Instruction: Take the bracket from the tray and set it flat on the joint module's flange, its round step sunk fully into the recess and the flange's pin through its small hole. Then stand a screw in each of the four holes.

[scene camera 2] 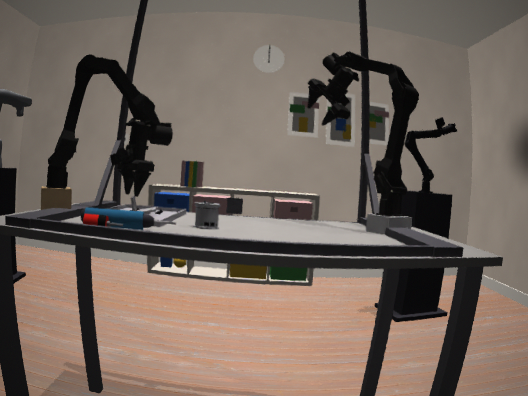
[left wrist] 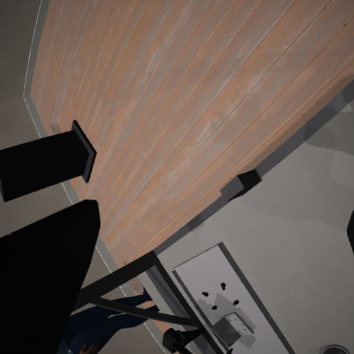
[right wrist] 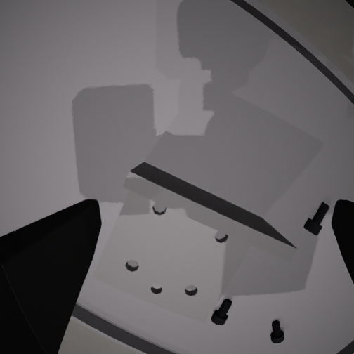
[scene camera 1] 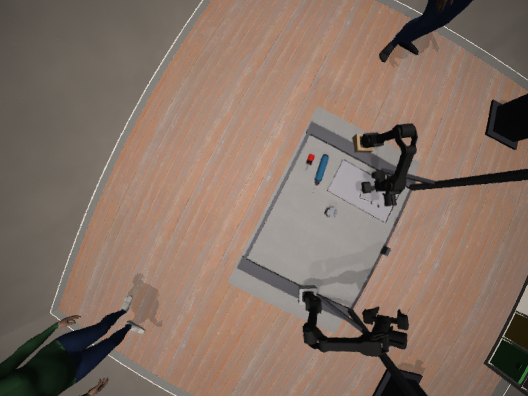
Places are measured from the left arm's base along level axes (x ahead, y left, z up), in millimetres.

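Where they show: left gripper, fingertip midpoint: (scene camera 2: 315, 116) (scene camera 1: 389, 308); right gripper, fingertip midpoint: (scene camera 2: 131, 195) (scene camera 1: 371, 186); left arm's base, origin of the base link: (scene camera 2: 390, 215) (scene camera 1: 308, 296); right arm's base, origin of the base link: (scene camera 2: 55, 187) (scene camera 1: 365, 142).
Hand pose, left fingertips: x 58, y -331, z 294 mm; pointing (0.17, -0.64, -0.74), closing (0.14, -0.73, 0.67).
Note:
Each offset is from my left fingertips to the top centre of the thing. "spot": to the spot under its first point.
The bracket (left wrist: 237, 324) (right wrist: 167, 250) is a light plate with several small holes and an upright flap seen edge-on in the right wrist view; it rests in the tray {328 mm down, 562 mm ahead, 24 mm right} (scene camera 1: 344, 175) (left wrist: 200, 265) (right wrist: 40, 100). My right gripper (scene camera 2: 132, 194) (right wrist: 221, 213) is open and empty, pointing down above the bracket, whose flap lies between the fingertips in its wrist view. Black screws (left wrist: 223, 286) (right wrist: 317, 218) lie in the tray beside the bracket. The grey round joint module {280 mm down, 436 mm ahead, 198 mm left} (scene camera 1: 330, 212) (scene camera 2: 207, 216) stands upright on the table; its flange details are too small to tell. My left gripper (scene camera 1: 385, 316) (scene camera 2: 318, 114) is open and empty, high up.
A blue screwdriver {spot: 304 mm down, 686 mm ahead, 253 mm left} (scene camera 1: 321, 169) (scene camera 2: 117, 218) and a small red tool {310 mm down, 732 mm ahead, 320 mm left} (scene camera 1: 310, 159) (scene camera 2: 95, 219) lie near the table edge beyond the tray. A small black box {287 mm down, 200 mm ahead, 146 mm right} (scene camera 1: 385, 250) (left wrist: 241, 184) sits on the opposite long edge. Dark frame posts (scene camera 2: 364, 110) rise by the table.

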